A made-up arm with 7 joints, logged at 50 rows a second.
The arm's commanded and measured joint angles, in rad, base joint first. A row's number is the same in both.
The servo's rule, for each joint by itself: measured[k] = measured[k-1] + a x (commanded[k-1-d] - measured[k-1]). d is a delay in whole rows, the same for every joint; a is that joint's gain. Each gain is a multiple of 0.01, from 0.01 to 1. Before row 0 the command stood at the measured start. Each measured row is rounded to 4 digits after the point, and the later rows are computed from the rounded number. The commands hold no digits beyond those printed.
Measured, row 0:
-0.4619, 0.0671, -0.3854, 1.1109, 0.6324, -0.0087, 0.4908
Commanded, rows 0 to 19:
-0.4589, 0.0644, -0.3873, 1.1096, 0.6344, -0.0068, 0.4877
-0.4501, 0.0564, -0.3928, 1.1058, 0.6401, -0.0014, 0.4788
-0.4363, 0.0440, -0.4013, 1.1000, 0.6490, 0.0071, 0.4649
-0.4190, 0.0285, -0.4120, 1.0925, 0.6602, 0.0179, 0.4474
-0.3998, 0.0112, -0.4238, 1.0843, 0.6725, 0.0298, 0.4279
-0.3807, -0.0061, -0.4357, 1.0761, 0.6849, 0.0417, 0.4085
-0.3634, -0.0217, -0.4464, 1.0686, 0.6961, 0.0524, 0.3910
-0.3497, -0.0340, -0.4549, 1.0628, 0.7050, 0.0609, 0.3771
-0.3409, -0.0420, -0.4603, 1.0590, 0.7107, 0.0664, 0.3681
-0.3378, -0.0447, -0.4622, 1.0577, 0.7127, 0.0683, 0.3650
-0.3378, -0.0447, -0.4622, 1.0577, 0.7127, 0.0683, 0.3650
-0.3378, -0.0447, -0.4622, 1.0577, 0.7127, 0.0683, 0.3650
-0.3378, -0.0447, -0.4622, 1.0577, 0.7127, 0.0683, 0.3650
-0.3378, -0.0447, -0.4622, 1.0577, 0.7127, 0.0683, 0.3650
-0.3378, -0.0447, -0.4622, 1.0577, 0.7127, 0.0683, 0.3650
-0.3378, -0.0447, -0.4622, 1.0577, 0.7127, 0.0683, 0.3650
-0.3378, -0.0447, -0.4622, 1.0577, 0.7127, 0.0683, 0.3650
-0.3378, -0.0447, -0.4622, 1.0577, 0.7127, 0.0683, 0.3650
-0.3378, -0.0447, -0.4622, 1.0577, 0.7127, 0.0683, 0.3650
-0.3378, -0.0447, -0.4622, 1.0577, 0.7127, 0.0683, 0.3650
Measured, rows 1 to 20:
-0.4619, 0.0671, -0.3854, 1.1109, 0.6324, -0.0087, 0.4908
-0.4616, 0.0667, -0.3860, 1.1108, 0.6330, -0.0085, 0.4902
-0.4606, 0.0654, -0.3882, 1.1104, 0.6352, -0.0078, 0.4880
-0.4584, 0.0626, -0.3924, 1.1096, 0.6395, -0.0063, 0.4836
-0.4549, 0.0582, -0.3987, 1.1082, 0.6459, -0.0039, 0.4767
-0.4499, 0.0521, -0.4067, 1.1063, 0.6541, -0.0005, 0.4674
-0.4437, 0.0445, -0.4160, 1.1039, 0.6636, 0.0037, 0.4562
-0.4365, 0.0359, -0.4257, 1.1011, 0.6737, 0.0086, 0.4438
-0.4287, 0.0268, -0.4350, 1.0980, 0.6834, 0.0138, 0.4311
-0.4208, 0.0179, -0.4431, 1.0949, 0.6919, 0.0191, 0.4191
-0.4133, 0.0098, -0.4492, 1.0919, 0.6983, 0.0240, 0.4088
-0.4065, 0.0027, -0.4534, 1.0892, 0.7028, 0.0284, 0.4005
-0.4003, -0.0035, -0.4562, 1.0867, 0.7059, 0.0324, 0.3938
-0.3947, -0.0089, -0.4581, 1.0844, 0.7080, 0.0360, 0.3883
-0.3896, -0.0136, -0.4594, 1.0823, 0.7095, 0.0392, 0.3839
-0.3849, -0.0176, -0.4603, 1.0803, 0.7105, 0.0421, 0.3803
-0.3807, -0.0211, -0.4609, 1.0785, 0.7112, 0.0447, 0.3774
-0.3768, -0.0242, -0.4613, 1.0768, 0.7117, 0.0471, 0.3750
-0.3733, -0.0269, -0.4616, 1.0753, 0.7120, 0.0492, 0.3731
-0.3701, -0.0292, -0.4618, 1.0739, 0.7122, 0.0511, 0.3716
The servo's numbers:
d 1
a 0.09 0.13 0.32 0.08 0.31 0.10 0.19

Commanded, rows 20 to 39:
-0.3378, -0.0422, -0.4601, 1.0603, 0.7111, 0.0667, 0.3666
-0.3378, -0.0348, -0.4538, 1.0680, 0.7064, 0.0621, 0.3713
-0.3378, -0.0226, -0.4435, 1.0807, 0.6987, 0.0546, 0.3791
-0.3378, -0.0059, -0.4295, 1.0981, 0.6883, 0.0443, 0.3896
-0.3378, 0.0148, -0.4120, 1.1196, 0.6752, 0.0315, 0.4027
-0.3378, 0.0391, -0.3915, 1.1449, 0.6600, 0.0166, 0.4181
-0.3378, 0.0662, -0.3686, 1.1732, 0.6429, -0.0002, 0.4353
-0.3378, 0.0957, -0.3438, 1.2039, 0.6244, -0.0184, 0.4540
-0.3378, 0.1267, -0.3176, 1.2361, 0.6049, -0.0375, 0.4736
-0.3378, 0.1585, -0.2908, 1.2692, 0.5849, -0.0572, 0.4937
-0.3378, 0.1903, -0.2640, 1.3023, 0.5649, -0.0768, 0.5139
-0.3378, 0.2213, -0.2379, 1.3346, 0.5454, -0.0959, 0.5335
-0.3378, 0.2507, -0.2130, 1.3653, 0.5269, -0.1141, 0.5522
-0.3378, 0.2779, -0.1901, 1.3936, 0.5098, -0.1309, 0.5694
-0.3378, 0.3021, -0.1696, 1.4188, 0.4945, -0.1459, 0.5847
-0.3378, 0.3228, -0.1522, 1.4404, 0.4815, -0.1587, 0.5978
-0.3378, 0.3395, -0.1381, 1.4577, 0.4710, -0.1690, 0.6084
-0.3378, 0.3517, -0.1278, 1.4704, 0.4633, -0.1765, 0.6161
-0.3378, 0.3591, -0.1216, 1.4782, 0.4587, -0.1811, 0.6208
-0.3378, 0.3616, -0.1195, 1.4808, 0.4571, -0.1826, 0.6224
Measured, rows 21 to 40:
-0.3672, -0.0312, -0.4619, 1.0726, 0.7124, 0.0528, 0.3703
-0.3646, -0.0326, -0.4613, 1.0716, 0.7120, 0.0542, 0.3696
-0.3622, -0.0329, -0.4589, 1.0713, 0.7103, 0.0550, 0.3699
-0.3600, -0.0316, -0.4540, 1.0721, 0.7067, 0.0550, 0.3716
-0.3580, -0.0283, -0.4462, 1.0742, 0.7010, 0.0539, 0.3750
-0.3562, -0.0227, -0.4353, 1.0778, 0.6930, 0.0517, 0.3803
-0.3545, -0.0147, -0.4213, 1.0832, 0.6828, 0.0482, 0.3875
-0.3530, -0.0042, -0.4044, 1.0904, 0.6704, 0.0434, 0.3966
-0.3516, 0.0088, -0.3850, 1.0995, 0.6561, 0.0372, 0.4075
-0.3504, 0.0241, -0.3634, 1.1104, 0.6402, 0.0297, 0.4201
-0.3493, 0.0416, -0.3402, 1.1231, 0.6231, 0.0210, 0.4341
-0.3483, 0.0609, -0.3158, 1.1374, 0.6051, 0.0112, 0.4493
-0.3474, 0.0818, -0.2909, 1.1532, 0.5866, 0.0005, 0.4653
-0.3465, 0.1038, -0.2660, 1.1702, 0.5681, -0.0110, 0.4818
-0.3457, 0.1264, -0.2417, 1.1881, 0.5500, -0.0230, 0.4984
-0.3450, 0.1492, -0.2186, 1.2066, 0.5328, -0.0353, 0.5148
-0.3444, 0.1718, -0.1974, 1.2253, 0.5169, -0.0476, 0.5306
-0.3438, 0.1936, -0.1784, 1.2439, 0.5027, -0.0597, 0.5454
-0.3433, 0.2142, -0.1622, 1.2620, 0.4905, -0.0714, 0.5588
-0.3428, 0.2330, -0.1492, 1.2793, 0.4806, -0.0824, 0.5706

